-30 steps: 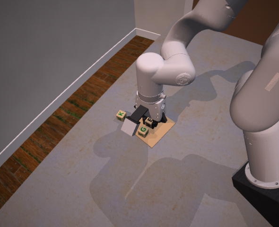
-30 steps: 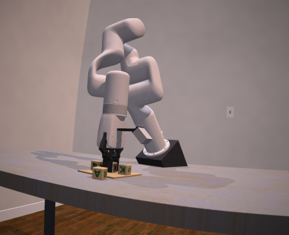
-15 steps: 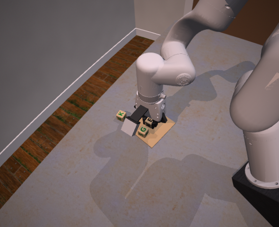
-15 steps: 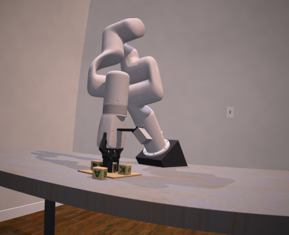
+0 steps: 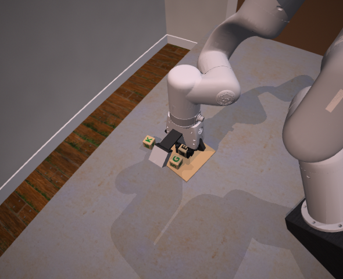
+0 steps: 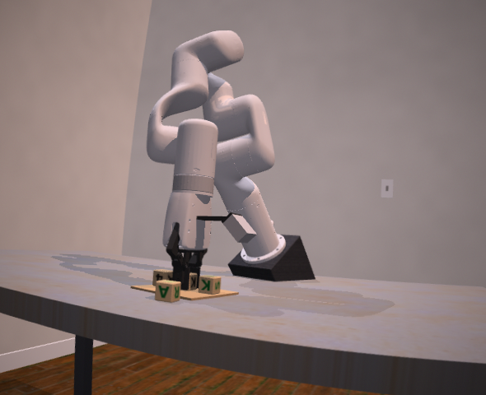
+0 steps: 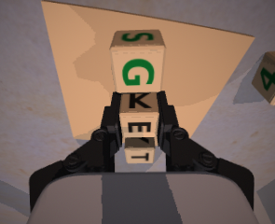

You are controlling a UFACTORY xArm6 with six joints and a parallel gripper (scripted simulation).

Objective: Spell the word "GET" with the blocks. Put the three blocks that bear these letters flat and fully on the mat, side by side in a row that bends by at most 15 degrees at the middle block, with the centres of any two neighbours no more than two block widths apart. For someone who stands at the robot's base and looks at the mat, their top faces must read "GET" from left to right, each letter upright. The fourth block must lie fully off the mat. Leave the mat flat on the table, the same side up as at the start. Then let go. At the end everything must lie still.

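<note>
My hand is 1 cm above the E block. From my hand the other things lie so: G block (1 cm ahead, 5 cm to the left, 1 cm below); then tan mat (2 cm below); then T block (1 cm behind, 5 cm to the right, 1 cm below).
</note>
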